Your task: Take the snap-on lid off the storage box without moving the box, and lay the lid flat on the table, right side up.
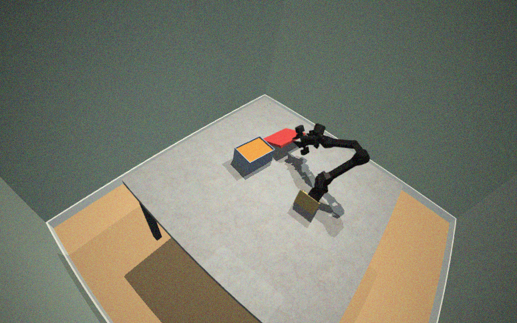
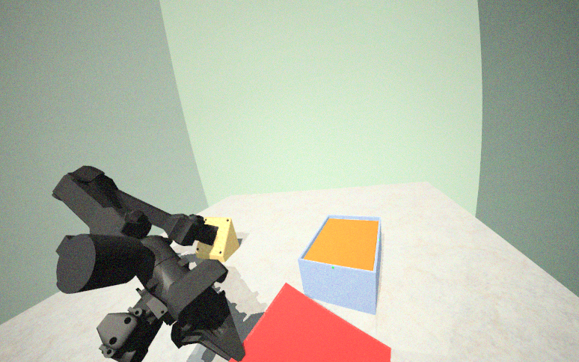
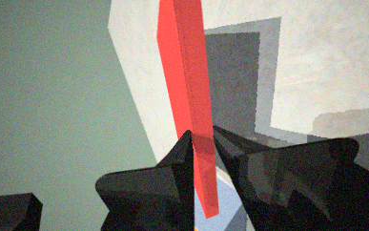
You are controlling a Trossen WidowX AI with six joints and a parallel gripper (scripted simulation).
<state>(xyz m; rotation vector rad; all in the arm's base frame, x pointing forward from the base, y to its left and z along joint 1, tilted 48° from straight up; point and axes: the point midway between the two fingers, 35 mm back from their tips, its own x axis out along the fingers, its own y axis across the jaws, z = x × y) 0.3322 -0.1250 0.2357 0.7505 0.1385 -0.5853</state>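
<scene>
Right now my gripper tip is 8 cm short of the lid, 3 cm above it and 1 cm to the left of it. The rest, counted from my gripper tip: pale blue storage box: 28 cm to the left, 8 cm ahead, 4 cm below.
</scene>
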